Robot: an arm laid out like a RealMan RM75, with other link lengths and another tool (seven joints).
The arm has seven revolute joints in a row. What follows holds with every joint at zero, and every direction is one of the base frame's.
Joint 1 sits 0.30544 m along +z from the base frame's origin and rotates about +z.
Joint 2 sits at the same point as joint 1 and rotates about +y.
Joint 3 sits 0.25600 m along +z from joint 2 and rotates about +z.
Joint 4 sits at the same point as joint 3 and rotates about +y.
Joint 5 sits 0.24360 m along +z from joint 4 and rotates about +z.
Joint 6 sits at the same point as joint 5 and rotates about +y.
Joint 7 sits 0.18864 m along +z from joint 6 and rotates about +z.
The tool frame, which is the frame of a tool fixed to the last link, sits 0.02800 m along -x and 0.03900 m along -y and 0.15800 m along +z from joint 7; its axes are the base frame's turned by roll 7.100, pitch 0.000 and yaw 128.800 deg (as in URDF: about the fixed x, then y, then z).
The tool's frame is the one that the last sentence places.
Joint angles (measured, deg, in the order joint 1, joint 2, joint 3, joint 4, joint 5, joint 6, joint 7), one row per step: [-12.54, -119.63, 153.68, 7.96, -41.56, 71.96, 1.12]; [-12.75, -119.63, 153.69, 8.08, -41.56, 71.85, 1.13]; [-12.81, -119.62, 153.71, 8.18, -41.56, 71.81, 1.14]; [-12.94, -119.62, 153.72, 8.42, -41.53, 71.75, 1.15]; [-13.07, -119.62, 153.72, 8.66, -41.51, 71.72, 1.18]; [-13.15, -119.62, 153.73, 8.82, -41.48, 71.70, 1.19]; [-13.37, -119.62, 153.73, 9.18, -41.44, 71.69, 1.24]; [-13.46, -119.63, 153.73, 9.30, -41.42, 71.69, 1.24]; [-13.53, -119.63, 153.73, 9.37, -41.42, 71.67, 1.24]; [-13.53, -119.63, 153.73, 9.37, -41.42, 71.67, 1.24]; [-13.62, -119.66, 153.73, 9.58, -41.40, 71.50, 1.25]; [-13.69, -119.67, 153.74, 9.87, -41.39, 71.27, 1.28]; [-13.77, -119.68, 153.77, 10.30, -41.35, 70.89, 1.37]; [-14.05, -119.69, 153.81, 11.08, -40.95, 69.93, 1.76]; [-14.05, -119.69, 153.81, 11.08, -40.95, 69.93, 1.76]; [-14.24, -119.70, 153.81, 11.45, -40.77, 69.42, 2.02]
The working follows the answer.
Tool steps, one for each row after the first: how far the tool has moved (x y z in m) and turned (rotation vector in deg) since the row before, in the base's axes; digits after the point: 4 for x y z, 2 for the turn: [0.0018, 0.0014, -0.0006, -0.05, -0.05, -0.18]; [0.0009, 0.0004, -0.0004, -0.03, -0.05, -0.08]; [0.0025, 0.0010, -0.0009, -0.05, -0.17, -0.20]; [0.0026, 0.0010, -0.0007, -0.02, -0.18, -0.23]; [0.0017, 0.0006, -0.0006, -0.04, -0.12, -0.15]; [0.0043, 0.0017, -0.0010, -0.02, -0.27, -0.40]; [0.0017, 0.0006, -0.0004, -0.02, -0.12, -0.15]; [0.0009, 0.0005, -0.0002, -0.01, -0.05, -0.08]; [0.0000, 0.0000, 0.0000, 0.00, 0.00, 0.00]; [0.0016, 0.0006, -0.0013, -0.09, -0.12, -0.06]; [0.0015, 0.0005, -0.0015, -0.11, -0.13, -0.04]; [0.0020, 0.0005, -0.0024, -0.21, -0.12, -0.04]; [0.0042, 0.0009, -0.0062, -0.67, 0.21, -0.32]; [0.0000, 0.0000, 0.0000, 0.00, 0.00, 0.00]; [0.0022, 0.0008, -0.0029, -0.30, 0.18, -0.20]
Tool pose at each row, in the base's axes (x y z in m, rotation vector in deg; rounded; the steps above come from the unrounded poses): [-0.3737, 0.4259, -0.1033, -65.79, 103.08, 44.37]; [-0.3719, 0.4273, -0.1039, -65.66, 103.16, 44.19]; [-0.3709, 0.4278, -0.1043, -65.61, 103.17, 44.08]; [-0.3685, 0.4288, -0.1052, -65.47, 103.15, 43.80]; [-0.3659, 0.4298, -0.1059, -65.30, 103.11, 43.53]; [-0.3641, 0.4304, -0.1065, -65.19, 103.10, 43.32]; [-0.3598, 0.4320, -0.1075, -64.87, 103.06, 42.88]; [-0.3581, 0.4327, -0.1080, -64.76, 103.04, 42.70]; [-0.3572, 0.4331, -0.1082, -64.69, 103.04, 42.61]; [-0.3572, 0.4331, -0.1082, -64.69, 103.04, 42.61]; [-0.3557, 0.4337, -0.1094, -64.72, 103.01, 42.41]; [-0.3541, 0.4342, -0.1109, -64.78, 102.98, 42.21]; [-0.3522, 0.4348, -0.1133, -64.90, 103.01, 41.93]; [-0.3480, 0.4357, -0.1194, -64.98, 103.70, 41.33]; [-0.3480, 0.4357, -0.1194, -64.98, 103.70, 41.33]; [-0.3458, 0.4365, -0.1223, -64.95, 104.11, 41.10]

